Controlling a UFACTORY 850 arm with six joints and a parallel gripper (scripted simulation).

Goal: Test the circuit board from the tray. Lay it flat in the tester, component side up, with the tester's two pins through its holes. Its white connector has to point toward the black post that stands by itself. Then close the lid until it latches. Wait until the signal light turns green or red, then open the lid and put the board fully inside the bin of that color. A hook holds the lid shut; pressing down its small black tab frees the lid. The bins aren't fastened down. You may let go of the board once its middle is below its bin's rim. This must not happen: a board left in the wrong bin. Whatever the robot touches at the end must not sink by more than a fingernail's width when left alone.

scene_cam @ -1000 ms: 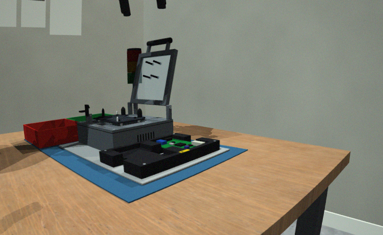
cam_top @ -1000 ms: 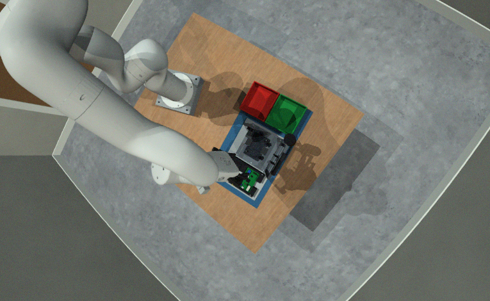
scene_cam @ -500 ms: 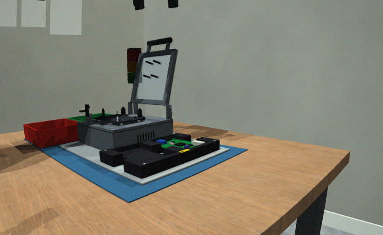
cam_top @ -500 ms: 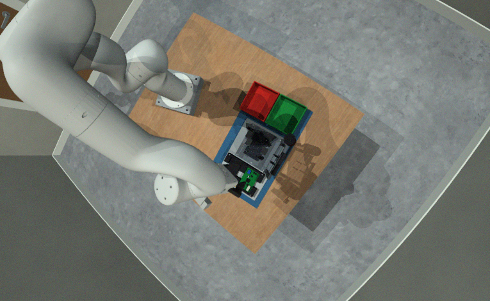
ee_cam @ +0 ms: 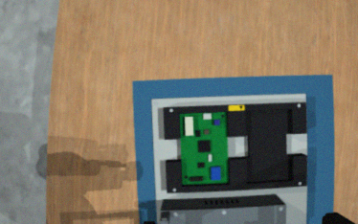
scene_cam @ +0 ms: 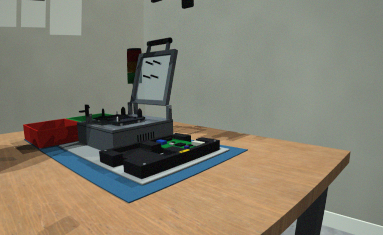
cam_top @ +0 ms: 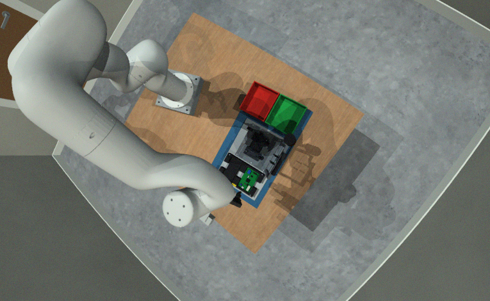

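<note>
My gripper is now 1 cm to the left of the green circuit board and 31 cm above it. Round my hand: black hook 13 cm behind, 21 cm to the left, 24 cm below; then see-through lid 7 cm ahead, 17 cm to the left, 15 cm below; then green bin 4 cm behind, 36 cm to the left, 32 cm below.
</note>
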